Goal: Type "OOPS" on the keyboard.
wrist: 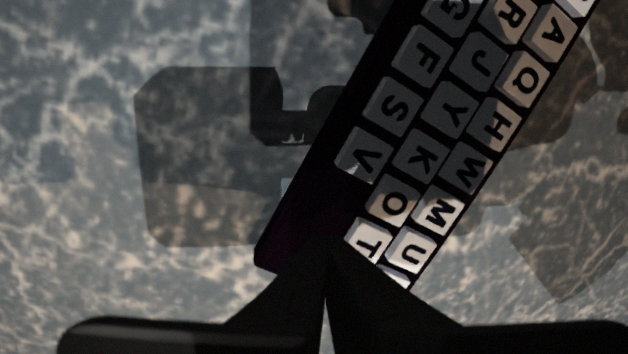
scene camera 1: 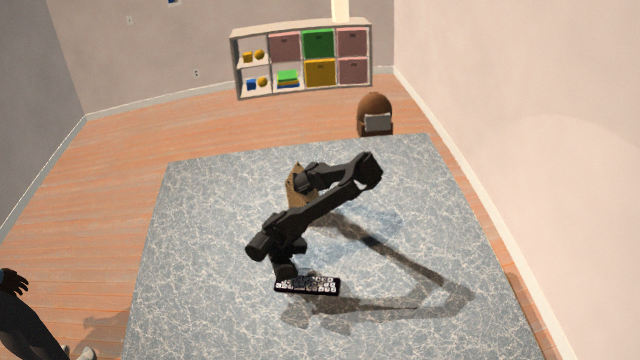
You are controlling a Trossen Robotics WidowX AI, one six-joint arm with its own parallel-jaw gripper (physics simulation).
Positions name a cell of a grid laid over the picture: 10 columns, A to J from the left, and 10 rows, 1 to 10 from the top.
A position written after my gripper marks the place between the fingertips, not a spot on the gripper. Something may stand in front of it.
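Note:
I can see my gripper (scene camera 1: E8), and the wrist view shows me the gripper (wrist: F7) as well. There is also a black keyboard (wrist: F6).

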